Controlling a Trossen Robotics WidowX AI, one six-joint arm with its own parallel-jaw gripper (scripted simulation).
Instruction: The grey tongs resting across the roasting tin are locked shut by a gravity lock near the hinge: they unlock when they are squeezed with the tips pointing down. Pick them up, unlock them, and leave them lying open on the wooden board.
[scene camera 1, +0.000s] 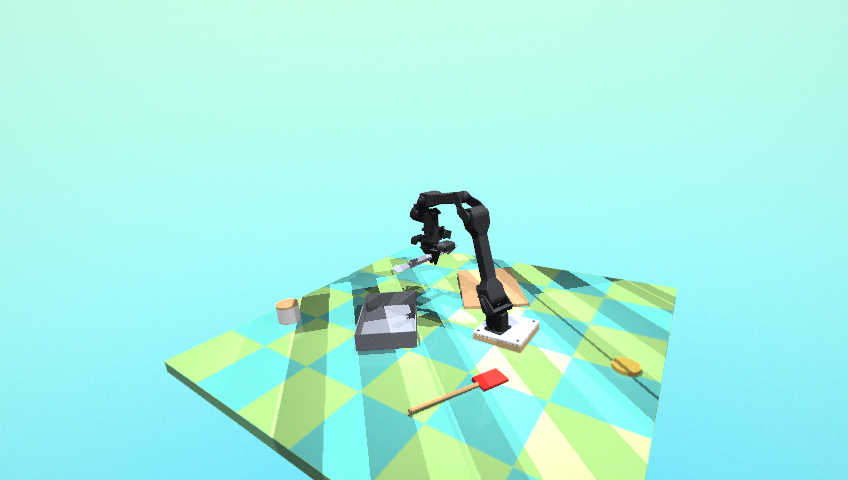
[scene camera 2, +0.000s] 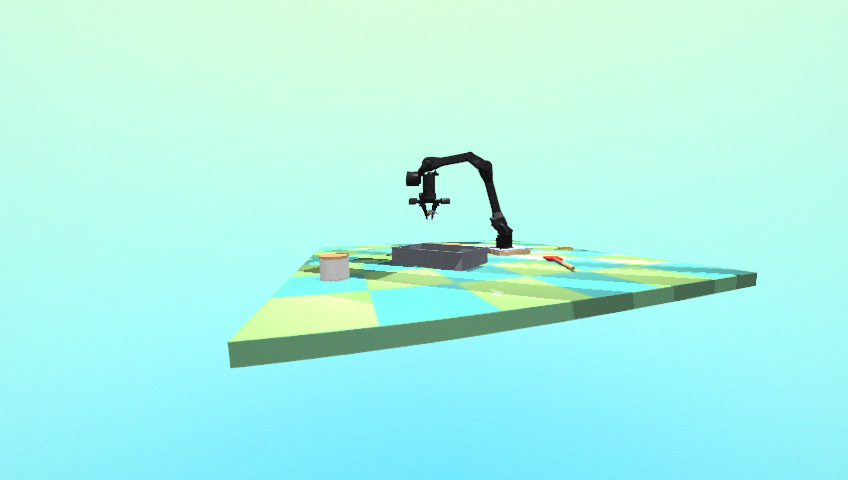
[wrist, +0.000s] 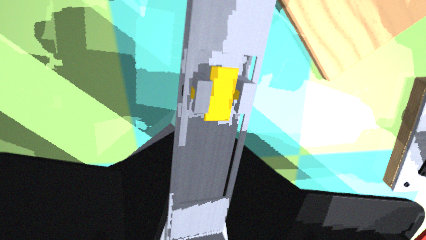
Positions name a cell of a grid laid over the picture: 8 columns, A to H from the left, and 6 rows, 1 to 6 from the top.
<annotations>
My gripper (scene camera 1: E4) is 1.45 m from the lens. A wooden board (scene camera 1: E4) is 1.66 m from the lens.
</annotations>
